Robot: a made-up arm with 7 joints.
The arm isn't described. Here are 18 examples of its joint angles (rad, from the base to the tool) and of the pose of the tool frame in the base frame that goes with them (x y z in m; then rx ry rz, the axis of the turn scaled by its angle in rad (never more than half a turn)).
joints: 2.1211 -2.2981 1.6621 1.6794 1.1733 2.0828 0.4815
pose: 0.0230 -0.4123 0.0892 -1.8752 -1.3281 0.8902
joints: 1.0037 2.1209 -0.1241 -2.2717 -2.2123 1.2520 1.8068
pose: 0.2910 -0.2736 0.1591 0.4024 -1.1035 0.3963
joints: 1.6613 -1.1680 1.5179 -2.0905 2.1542 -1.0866 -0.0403
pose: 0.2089 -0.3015 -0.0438 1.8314 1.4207 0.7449
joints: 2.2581 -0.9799 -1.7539 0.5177 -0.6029 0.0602 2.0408
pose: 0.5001 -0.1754 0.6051 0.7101 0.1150 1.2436
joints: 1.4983 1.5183 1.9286 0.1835 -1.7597 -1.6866 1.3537
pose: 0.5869 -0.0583 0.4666 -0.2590 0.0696 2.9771
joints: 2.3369 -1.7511 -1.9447 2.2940 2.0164 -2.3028 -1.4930
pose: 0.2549 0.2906 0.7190 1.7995 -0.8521 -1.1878
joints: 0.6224 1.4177 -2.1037 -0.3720 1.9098 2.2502 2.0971
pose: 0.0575 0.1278 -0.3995 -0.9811 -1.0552 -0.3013
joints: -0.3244 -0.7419 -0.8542 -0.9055 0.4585 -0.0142 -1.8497
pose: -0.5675 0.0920 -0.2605 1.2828 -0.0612 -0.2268
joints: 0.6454 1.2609 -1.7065 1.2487 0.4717 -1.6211 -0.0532
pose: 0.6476 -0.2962 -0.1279 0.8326 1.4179 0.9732
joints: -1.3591 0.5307 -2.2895 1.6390 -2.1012 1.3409 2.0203
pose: -0.7071 0.3185 0.1767 -1.9167 1.1548 1.4136
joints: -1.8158 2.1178 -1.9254 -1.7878 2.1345 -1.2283 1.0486
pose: -0.6487 0.2030 -0.0864 2.4158 -1.3831 1.1350
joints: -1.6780 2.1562 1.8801 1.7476 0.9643 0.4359 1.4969
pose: -0.3385 0.1940 0.0238 -2.2448 0.9044 0.1510
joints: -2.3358 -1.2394 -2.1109 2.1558 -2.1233 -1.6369 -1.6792
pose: -0.6459 0.3000 0.7775 -0.7441 0.3036 -0.7875
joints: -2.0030 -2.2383 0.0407 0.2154 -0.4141 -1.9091 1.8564
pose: -0.4105 0.1270 0.4105 1.3035 -1.5540 -0.5798
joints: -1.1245 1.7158 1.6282 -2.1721 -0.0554 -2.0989 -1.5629
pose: -0.1671 0.4512 -0.2208 1.4116 -1.6538 -0.9578
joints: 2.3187 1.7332 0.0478 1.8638 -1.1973 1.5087 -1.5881
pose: -0.0056 0.2265 0.8327 -0.8699 0.9238 -1.5543
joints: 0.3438 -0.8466 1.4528 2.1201 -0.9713 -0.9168 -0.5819
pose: 0.0792 0.3647 0.1322 -0.8720 1.1889 -1.3579
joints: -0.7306 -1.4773 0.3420 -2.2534 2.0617 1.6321 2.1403
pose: -0.6147 0.2926 0.0170 0.1233 -1.3148 -1.3342
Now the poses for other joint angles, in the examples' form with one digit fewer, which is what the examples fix.
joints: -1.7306 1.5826 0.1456 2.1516 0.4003 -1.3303 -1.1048
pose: -0.478 -0.227 -0.451 -1.978 -2.141 -0.446
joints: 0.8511 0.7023 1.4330 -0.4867 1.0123 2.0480 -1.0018
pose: 0.349 0.137 0.452 1.634 0.920 -1.700
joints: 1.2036 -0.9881 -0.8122 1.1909 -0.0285 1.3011 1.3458
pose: 0.537 0.113 -0.557 -2.137 -1.701 -0.833
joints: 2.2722 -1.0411 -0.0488 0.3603 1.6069 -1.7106 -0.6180
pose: 0.381 0.184 0.641 -0.756 0.813 0.586
